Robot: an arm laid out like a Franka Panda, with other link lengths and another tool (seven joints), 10 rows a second.
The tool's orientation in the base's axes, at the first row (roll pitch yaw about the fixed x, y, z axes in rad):
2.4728, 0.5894, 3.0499
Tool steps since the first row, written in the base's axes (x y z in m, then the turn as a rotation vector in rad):
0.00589, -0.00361, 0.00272, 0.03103, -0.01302, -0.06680
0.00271, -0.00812, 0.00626, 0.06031, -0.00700, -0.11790
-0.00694, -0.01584, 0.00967, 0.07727, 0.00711, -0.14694
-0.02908, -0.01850, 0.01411, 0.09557, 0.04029, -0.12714
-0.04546, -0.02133, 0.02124, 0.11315, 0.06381, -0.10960
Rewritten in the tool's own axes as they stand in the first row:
-0.00666, -0.00313, -0.00097, 0.01045, -0.05343, 0.05128
-0.00634, -0.00411, -0.00744, 0.01508, -0.08282, 0.10247
-0.00084, -0.00601, -0.01886, 0.01826, -0.09093, 0.13788
0.01482, 0.00013, -0.03417, -0.00537, -0.05872, 0.15312
0.02420, 0.00595, -0.04849, -0.02788, -0.03533, 0.16389

